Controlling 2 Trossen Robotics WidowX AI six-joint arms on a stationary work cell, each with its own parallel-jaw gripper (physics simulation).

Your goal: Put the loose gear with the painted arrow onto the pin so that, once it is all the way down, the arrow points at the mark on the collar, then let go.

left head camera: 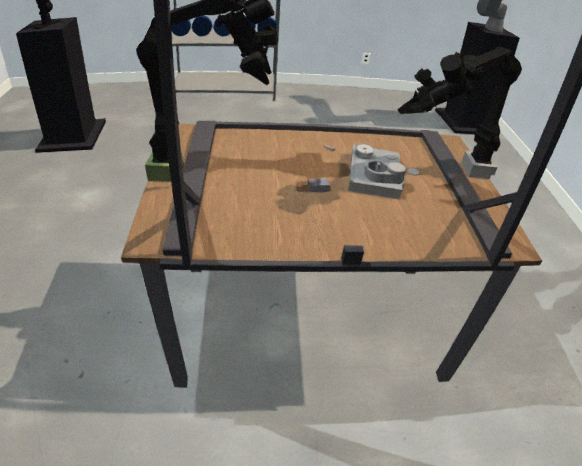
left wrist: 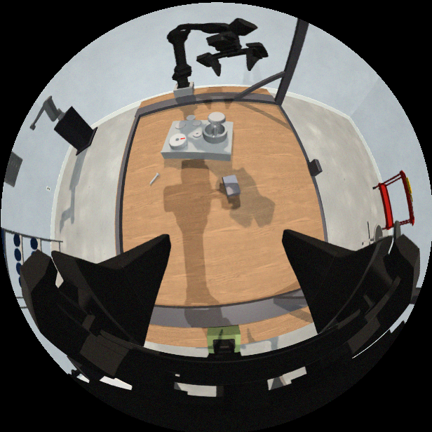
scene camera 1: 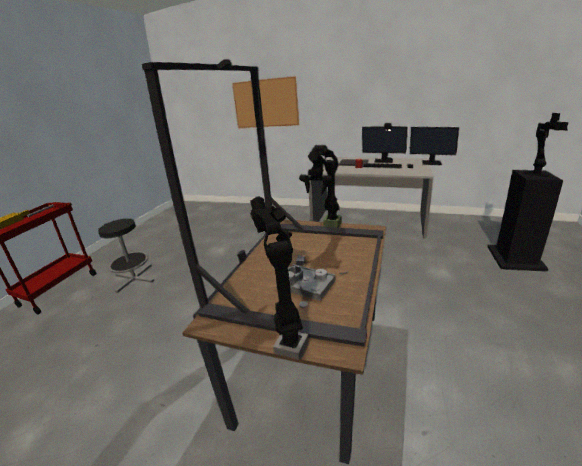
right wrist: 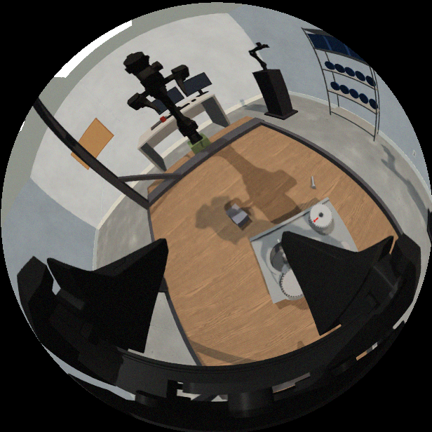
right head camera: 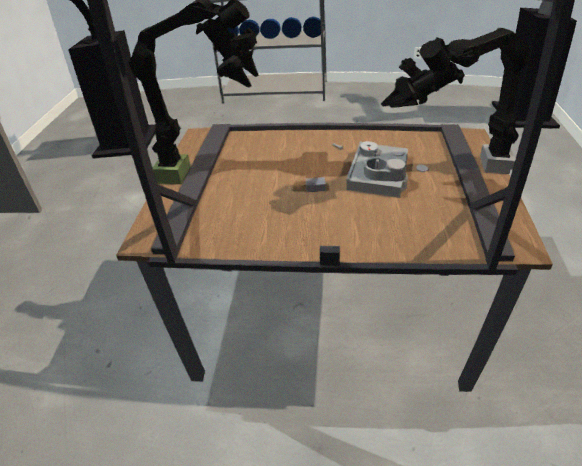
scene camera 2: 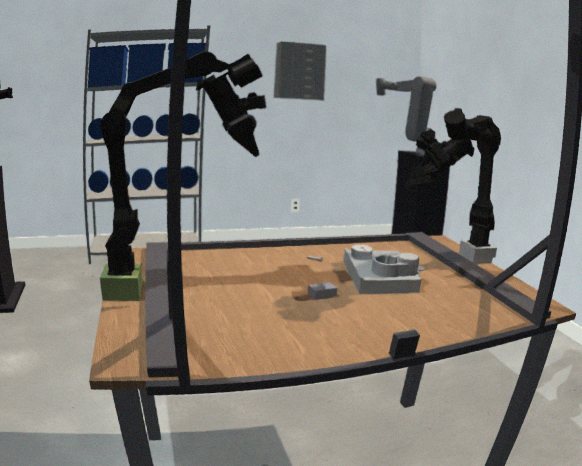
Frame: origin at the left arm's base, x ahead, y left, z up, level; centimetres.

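Seen in the pictures: left gripper, fingertip midpoint: (left head camera: 268,78) (scene camera 1: 314,194) (right head camera: 253,81) (scene camera 2: 254,153); right gripper, fingertip midpoint: (left head camera: 398,111) (right head camera: 386,105) (scene camera 2: 408,181); left arm's base at its link origin: (left head camera: 163,157) (scene camera 1: 332,217) (right head camera: 169,161) (scene camera 2: 120,270); right arm's base at its link origin: (left head camera: 481,158) (scene camera 1: 290,340) (right head camera: 499,152) (scene camera 2: 478,243).
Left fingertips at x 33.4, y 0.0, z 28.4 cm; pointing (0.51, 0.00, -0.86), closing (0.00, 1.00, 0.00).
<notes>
Offsets run from my left fingertips to a thing's top centre. "pt": to the spot under its first point.
The loose white gear with a red arrow @[dx +33.4, dy +13.2, dz -27.9 cm] (left head camera: 364,149) (right head camera: 369,146) (scene camera 2: 362,249) (left wrist: 178,142) (right wrist: 320,216) sits on the far left corner of the grey base @[dx +37.8, dy +6.4, dz -25.5 cm] (left head camera: 375,187) (scene camera 2: 390,286) (left wrist: 197,155). The round collar @[pt dx +35.2, dy -3.2, dz -27.4 cm] (left head camera: 376,173) (scene camera 2: 385,266) (left wrist: 215,137) stands on the base around an upright pin; its mark cannot be made out. Another gear @[pt dx +41.8, dy -1.9, dz -26.1 cm] (left head camera: 396,169) (left wrist: 216,118) (right wrist: 291,283) is beside the collar. My left gripper (right head camera: 253,80) (left wrist: 227,238) is open and empty, high above the table. My right gripper (left wrist: 232,72) (right wrist: 225,242) is open and empty, also above the table.
A small grey block @[dx +17.2, dy -3.9, dz -31.9 cm] (left head camera: 318,185) (scene camera 2: 322,290) (left wrist: 231,185) lies left of the base. A small peg @[dx +22.0, dy +22.1, dz -33.1 cm] (left head camera: 329,147) (left wrist: 154,178) (right wrist: 313,182) lies behind it. A flat disc @[dx +52.0, dy +10.7, dz -34.0 cm] (left head camera: 413,171) (right head camera: 422,168) lies right of the base. A black box @[dx +25.1, dy -37.0, dz -28.7 cm] (left head camera: 353,254) (scene camera 2: 404,344) is on the front rail.
</notes>
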